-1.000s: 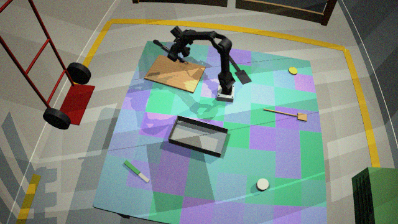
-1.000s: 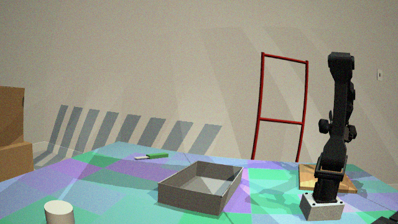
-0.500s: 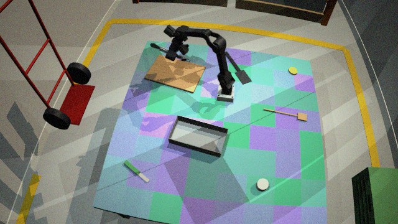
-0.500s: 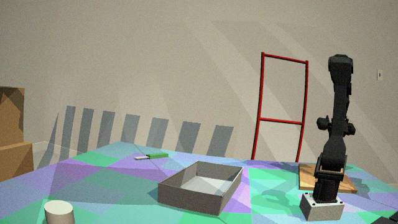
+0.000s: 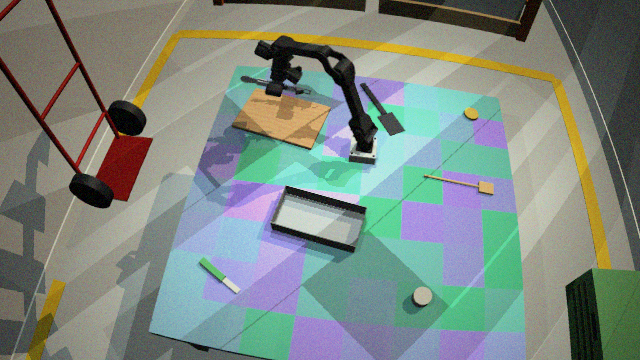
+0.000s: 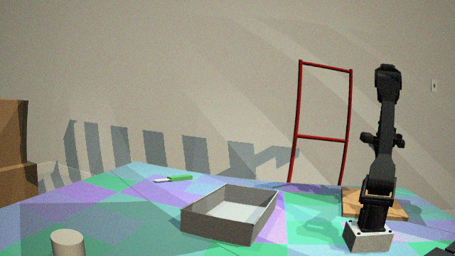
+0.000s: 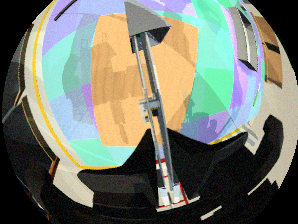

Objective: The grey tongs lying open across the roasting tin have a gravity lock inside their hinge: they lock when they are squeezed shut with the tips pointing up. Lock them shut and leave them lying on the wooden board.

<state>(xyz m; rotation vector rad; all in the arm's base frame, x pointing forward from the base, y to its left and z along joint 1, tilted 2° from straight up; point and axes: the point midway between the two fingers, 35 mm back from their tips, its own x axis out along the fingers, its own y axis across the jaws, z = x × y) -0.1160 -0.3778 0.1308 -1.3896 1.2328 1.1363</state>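
The wooden board is 1 cm to the left of my gripper tip and 14 cm below it. Also, from my gripper tip: grey roasting tin: 45 cm ahead, 27 cm to the left, 12 cm below; black spatula: 13 cm behind, 43 cm to the left, 14 cm below; green-handled tool: 74 cm ahead, 14 cm below.
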